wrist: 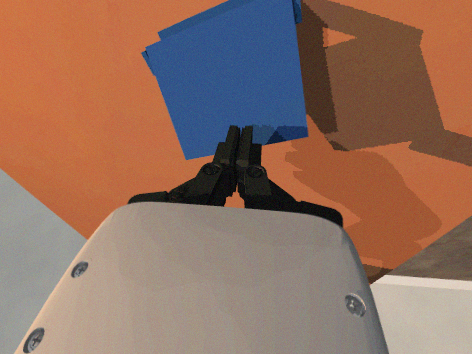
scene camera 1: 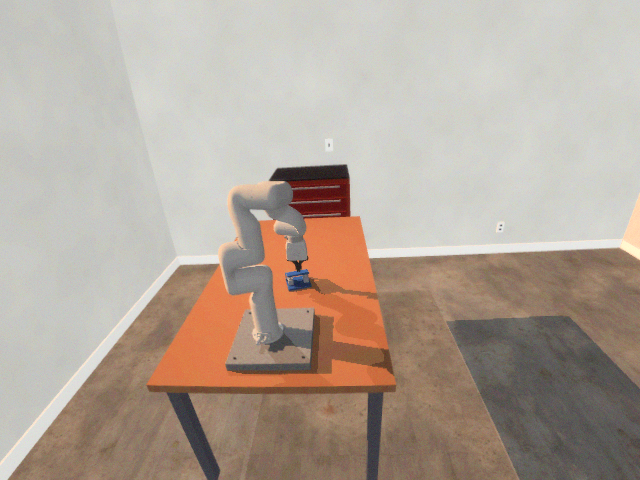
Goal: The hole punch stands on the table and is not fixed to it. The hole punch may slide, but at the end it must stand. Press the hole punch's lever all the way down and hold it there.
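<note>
The blue hole punch stands upright on the orange table, beyond the arm's base. Its flat blue lever is on top, with a gap and grey parts between it and the blue base in the scene view. My gripper is shut and empty and points down at the lever. In the wrist view its tips overlap the lever close to the lower edge, right of that edge's middle, and a dark shadow lies beside them. Whether the tips touch the lever I cannot tell.
The arm's grey base plate is bolted near the table's front end. A red drawer cabinet with a black top stands behind the table's far end. A dark mat lies on the floor to the right.
</note>
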